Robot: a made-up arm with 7 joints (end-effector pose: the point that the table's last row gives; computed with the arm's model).
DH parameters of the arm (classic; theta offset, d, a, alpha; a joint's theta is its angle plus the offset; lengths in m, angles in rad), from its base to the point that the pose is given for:
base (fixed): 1.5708 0.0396 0 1.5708
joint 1: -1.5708 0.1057 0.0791 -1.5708
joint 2: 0 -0.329 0.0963 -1.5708
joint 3: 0 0.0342 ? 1.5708
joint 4: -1.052 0 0.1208 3.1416
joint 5: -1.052 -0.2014 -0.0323 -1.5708
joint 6: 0 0.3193 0.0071 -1.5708
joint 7: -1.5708 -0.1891 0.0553 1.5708
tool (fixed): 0 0.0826 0 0
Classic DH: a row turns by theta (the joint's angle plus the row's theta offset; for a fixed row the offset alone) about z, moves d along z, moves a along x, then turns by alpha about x.
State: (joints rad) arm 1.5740 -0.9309 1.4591 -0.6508 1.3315 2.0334 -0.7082
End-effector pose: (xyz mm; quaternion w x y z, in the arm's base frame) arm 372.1 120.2 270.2 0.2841 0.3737 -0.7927 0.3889
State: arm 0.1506 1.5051 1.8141 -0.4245 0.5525 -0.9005 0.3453
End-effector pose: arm -248.8 265.3 -158.7 0.4935 -0.5730 -0.1523 0.6364
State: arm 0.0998 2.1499 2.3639 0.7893 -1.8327 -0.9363 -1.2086
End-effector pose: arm 164.9 -626.2 -1.5 0.3190 0.6180 -0.6249 -0.3547
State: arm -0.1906 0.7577 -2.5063 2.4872 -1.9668 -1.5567 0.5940
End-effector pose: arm -485.1 -795.7 178.2 0.2230 0.1996 0.5420 -0.7853
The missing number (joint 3, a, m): -0.1709
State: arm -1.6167 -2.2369 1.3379 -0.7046 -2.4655 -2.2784 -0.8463
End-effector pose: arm 413.1 362.7 376.6 0.0340 0.9765 -0.0245 0.2113
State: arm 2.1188 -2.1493 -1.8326 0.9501 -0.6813 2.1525 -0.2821
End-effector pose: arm 54.8 374.7 137.9 0.1236 -0.7304 0.1271 -0.6596
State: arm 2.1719 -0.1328 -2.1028 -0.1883 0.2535 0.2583 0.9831
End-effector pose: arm 599.9 531.8 -310.1 0.5760 -0.7473 0.2765 -0.1824
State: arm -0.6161 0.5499 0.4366 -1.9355 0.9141 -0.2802 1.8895
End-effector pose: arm -80.1 65.8 417.3 0.9005 -0.3789 -0.1926 0.0916
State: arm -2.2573 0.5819 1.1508 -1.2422 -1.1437 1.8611 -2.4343
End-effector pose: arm 182.7 -326.0 421.6 0.3037 -0.4760 -0.6316 0.5313
